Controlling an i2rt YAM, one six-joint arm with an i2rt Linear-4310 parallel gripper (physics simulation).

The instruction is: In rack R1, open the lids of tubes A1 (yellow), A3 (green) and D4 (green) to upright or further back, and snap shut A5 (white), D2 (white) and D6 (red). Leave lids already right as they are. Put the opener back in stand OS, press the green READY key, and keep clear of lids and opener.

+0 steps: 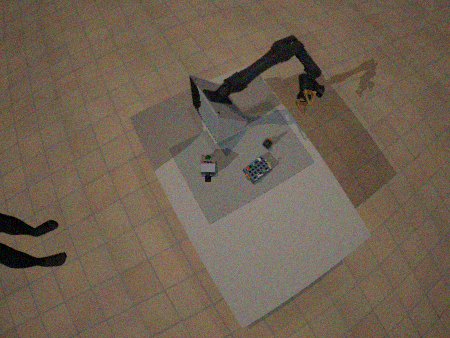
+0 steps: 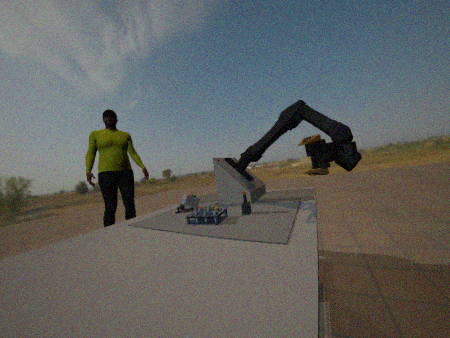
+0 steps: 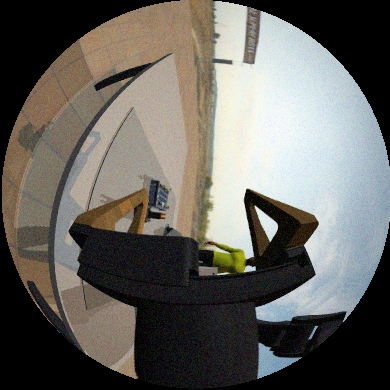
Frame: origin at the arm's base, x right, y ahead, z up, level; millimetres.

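Where they show: gripper, between the fingertips: [image 1: 306, 109] [image 2: 302, 159] [image 3: 195, 193]; arm's base, origin of its link: [image 1: 217, 98] [image 2: 238, 169].
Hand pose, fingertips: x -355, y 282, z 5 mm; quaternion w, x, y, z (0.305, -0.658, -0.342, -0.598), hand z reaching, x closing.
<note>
Things, the pixels of their top centre, and the offset from my fingertips. "*": a spot on its surface instead. Level surfaces: height alone.
- Rack R1, centre of its top: [image 3: 170, 197] [image 2: 204, 205] [image 1: 258, 166] dz -117, dx +350, dy +97 mm
- orange-topped opener, centre of its top: [image 3: 164, 216] [image 2: 243, 191] dz -90, dx +222, dy +10 mm
- green READY key, centre of its top: [image 1: 207, 160] [image 2: 189, 193] dz -92, dx +552, dy -52 mm
- grey device, a spot on its surface: [image 1: 208, 168] * dz -117, dx +566, dy -23 mm
- grey mat, height of its surface: dz -175 mm
Rack R1 [image 1: 257, 169] [image 2: 206, 217] [image 3: 159, 196] is a blue rack with small coloured lids; which lids are open or shut is too small and grainy to tell. The small dark stand OS [image 1: 268, 143] [image 2: 246, 209] stands beside it, with the orange-topped opener [image 2: 245, 195] [image 3: 161, 216] upright in it. The green READY key [image 1: 208, 157] is on a small grey device on the other side of the rack. My gripper [image 1: 306, 98] [image 2: 303, 158] [image 3: 195, 193] is open and empty, high up and beyond the table's side edge, well away from the rack, opener and key.
The grey device [image 1: 208, 168] [image 2: 189, 202] stands on the grey mat [image 1: 212, 212] [image 2: 270, 235]. The arm's slanted base mount [image 1: 215, 125] [image 2: 225, 185] rises at the table's end. A person in a yellow-green top [image 2: 112, 150] [image 3: 227, 261] stands beyond the table.
</note>
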